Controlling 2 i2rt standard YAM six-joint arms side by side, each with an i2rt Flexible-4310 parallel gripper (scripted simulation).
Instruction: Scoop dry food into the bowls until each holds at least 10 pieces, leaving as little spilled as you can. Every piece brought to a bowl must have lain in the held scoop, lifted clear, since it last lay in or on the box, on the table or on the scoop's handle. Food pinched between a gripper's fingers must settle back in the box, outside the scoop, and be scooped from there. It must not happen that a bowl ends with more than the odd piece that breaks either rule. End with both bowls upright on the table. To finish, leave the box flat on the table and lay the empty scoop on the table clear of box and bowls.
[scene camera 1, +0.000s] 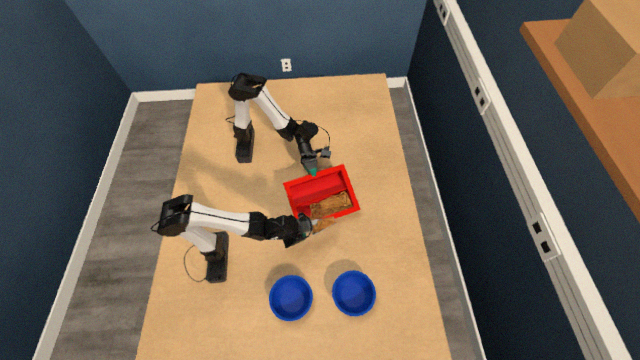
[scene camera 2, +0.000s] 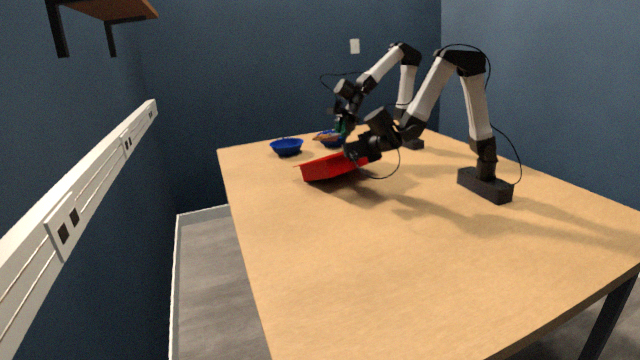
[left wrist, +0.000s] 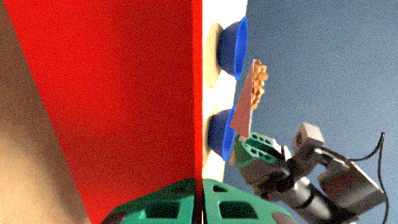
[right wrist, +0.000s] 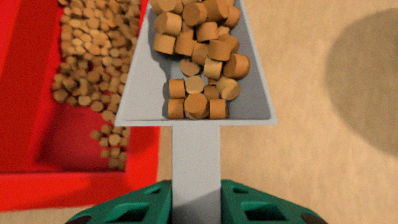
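Observation:
There's a red box (scene camera 1: 301, 192), (scene camera 2: 326, 167), (left wrist: 124, 93), (right wrist: 52, 139), so you'd find it in those views. My right gripper (right wrist: 196, 189), (left wrist: 236, 139) is visible too, and my left gripper (left wrist: 199, 187) is as well. I can also see a grey scoop (right wrist: 195, 143), plus a blue bowl (scene camera 1: 354, 294) and then a blue bowl (scene camera 1: 290, 296).

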